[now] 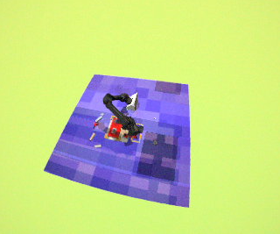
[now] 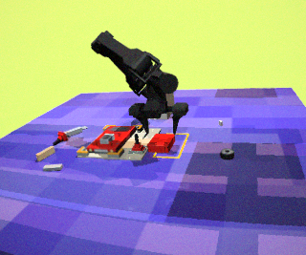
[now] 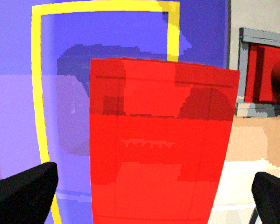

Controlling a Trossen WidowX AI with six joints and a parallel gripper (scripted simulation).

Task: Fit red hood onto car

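Right now my gripper tip is 30 mm above the red hood. Also, from my gripper tip: small cube 200 mm behind, 180 mm to the left, 40 mm below; then wooden block 390 mm to the right, 120 mm ahead, 30 mm below.
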